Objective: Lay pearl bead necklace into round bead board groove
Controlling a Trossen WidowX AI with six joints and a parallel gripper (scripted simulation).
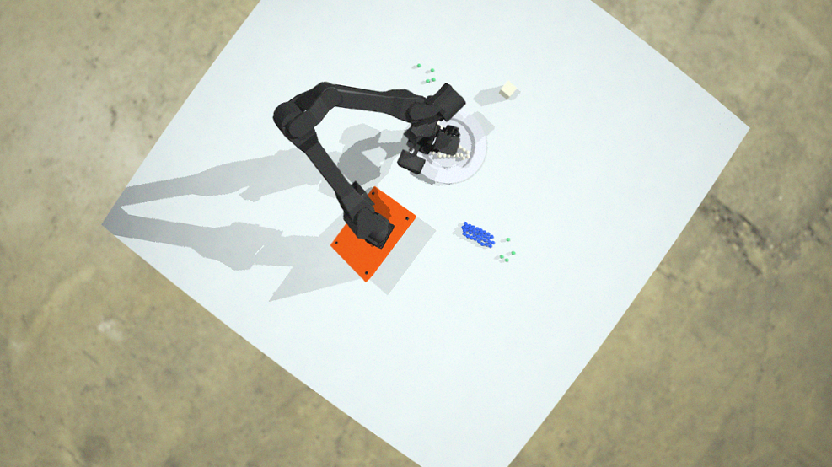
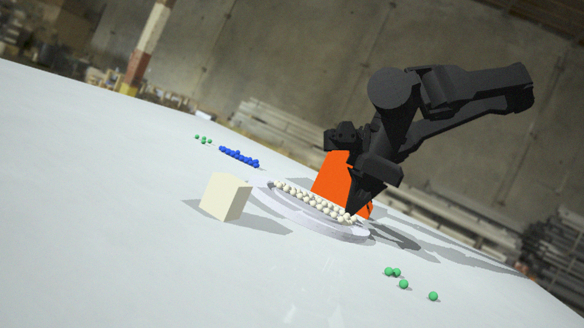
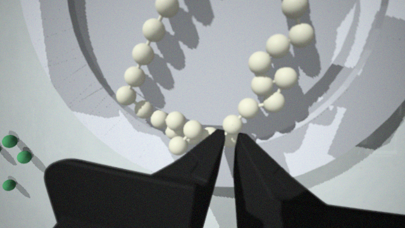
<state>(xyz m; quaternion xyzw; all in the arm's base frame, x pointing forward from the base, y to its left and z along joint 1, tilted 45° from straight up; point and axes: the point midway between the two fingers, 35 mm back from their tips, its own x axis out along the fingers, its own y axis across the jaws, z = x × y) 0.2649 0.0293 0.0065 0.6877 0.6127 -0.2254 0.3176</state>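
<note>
Now: gripper tip 60 mm to the left of the round bead board, 20 mm short of it and 10 mm above it. The rest, counted from my gripper tip: cream cube: 220 mm ahead, 130 mm to the right.
</note>
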